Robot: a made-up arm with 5 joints.
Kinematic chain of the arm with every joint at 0, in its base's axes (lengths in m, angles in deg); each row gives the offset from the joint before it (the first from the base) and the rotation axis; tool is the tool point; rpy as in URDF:
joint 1: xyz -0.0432 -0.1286 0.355 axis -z
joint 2: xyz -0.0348 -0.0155 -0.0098 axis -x
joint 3: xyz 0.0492 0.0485 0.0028 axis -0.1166 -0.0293 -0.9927
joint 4: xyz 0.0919 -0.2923 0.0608 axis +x
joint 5: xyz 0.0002 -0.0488 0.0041 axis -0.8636 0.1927 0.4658
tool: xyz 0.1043 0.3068 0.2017 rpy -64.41 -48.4 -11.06
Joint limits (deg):
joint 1: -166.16..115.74
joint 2: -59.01..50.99
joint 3: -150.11..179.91
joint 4: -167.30..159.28
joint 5: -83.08..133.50
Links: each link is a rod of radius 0.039 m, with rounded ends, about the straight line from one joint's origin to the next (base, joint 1, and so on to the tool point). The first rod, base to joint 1, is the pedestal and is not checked.
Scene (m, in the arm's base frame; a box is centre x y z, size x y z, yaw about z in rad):
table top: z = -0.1
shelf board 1: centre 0.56 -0 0.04 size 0.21 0.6 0.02 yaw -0.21
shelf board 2: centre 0.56 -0 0.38 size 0.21 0.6 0.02 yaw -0.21
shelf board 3: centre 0.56 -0 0.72 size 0.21 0.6 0.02 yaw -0.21
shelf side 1: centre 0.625 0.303 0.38 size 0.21 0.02 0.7 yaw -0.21
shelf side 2: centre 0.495 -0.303 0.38 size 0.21 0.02 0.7 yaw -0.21
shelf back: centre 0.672 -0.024 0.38 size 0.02 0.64 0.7 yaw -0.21
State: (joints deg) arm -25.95 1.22 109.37 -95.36 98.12
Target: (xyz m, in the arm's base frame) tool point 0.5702 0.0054 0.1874
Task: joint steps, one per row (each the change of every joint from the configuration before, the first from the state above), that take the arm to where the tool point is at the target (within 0.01 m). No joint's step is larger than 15 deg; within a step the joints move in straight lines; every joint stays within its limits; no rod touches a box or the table.
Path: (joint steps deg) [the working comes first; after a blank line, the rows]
Joints at the target: 63.32 16.59 179.91 -99.86 118.02
Straight joint move there: clear.

1: 14.88 2.56 11.76 -0.75 3.32
2: 14.88 2.56 11.75 -0.75 3.31
3: 14.88 2.57 11.76 -0.75 3.32
4: 14.87 2.56 11.76 -0.75 3.32
5: 14.88 2.56 11.75 -0.75 3.31
6: 14.88 2.56 11.76 -0.75 3.32

